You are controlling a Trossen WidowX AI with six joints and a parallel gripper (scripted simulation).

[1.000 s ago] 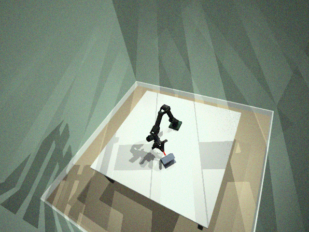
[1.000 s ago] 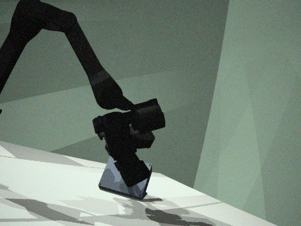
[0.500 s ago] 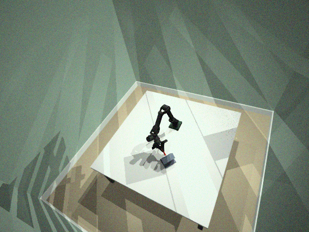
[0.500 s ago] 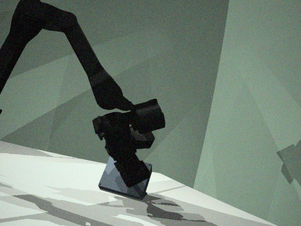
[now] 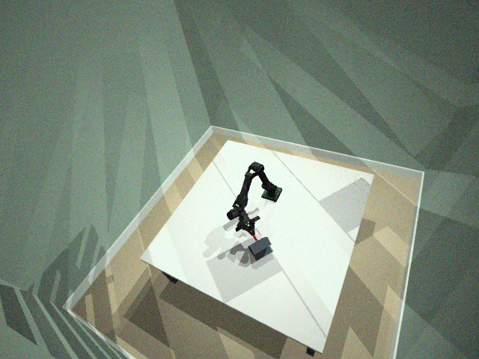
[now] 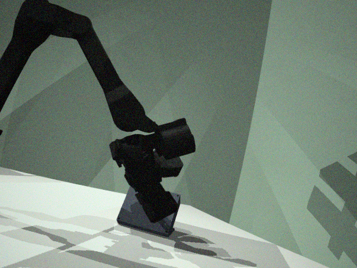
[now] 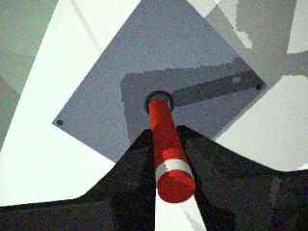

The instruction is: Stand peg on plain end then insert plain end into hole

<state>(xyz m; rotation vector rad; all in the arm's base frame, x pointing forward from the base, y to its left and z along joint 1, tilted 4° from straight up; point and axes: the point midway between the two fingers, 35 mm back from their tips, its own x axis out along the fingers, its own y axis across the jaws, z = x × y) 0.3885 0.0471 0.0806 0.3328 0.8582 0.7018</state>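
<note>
My gripper tip is now 5 cm to the right of the blue-grey sloped panel, 4 cm above it and 3 cm short of it. Also, from my gripper tip: red peg (1 cm to the right, 1 cm behind, 1 cm above).
</note>
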